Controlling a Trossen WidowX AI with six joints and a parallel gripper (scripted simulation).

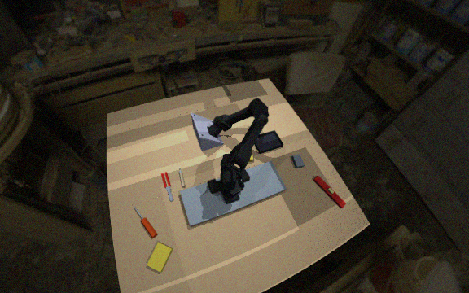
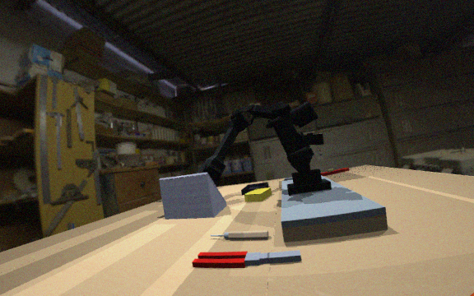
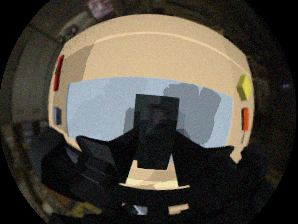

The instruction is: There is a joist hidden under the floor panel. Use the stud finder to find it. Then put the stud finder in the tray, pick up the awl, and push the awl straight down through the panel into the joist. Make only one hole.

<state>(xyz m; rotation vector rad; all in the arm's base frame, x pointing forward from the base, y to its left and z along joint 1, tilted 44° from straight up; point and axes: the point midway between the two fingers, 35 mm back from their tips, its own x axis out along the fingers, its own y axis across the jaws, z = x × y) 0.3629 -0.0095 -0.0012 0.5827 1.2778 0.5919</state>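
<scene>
Right now my gripper tip is 25 cm past the black tray, 33 cm to the right of it and 5 cm above it. From my gripper tip the other things lie so: stud finder 1 cm ahead, 2 cm above; small grey block 7 cm behind, 46 cm to the left, 5 cm below; awl 18 cm behind, 22 cm to the right, 6 cm below.
</scene>
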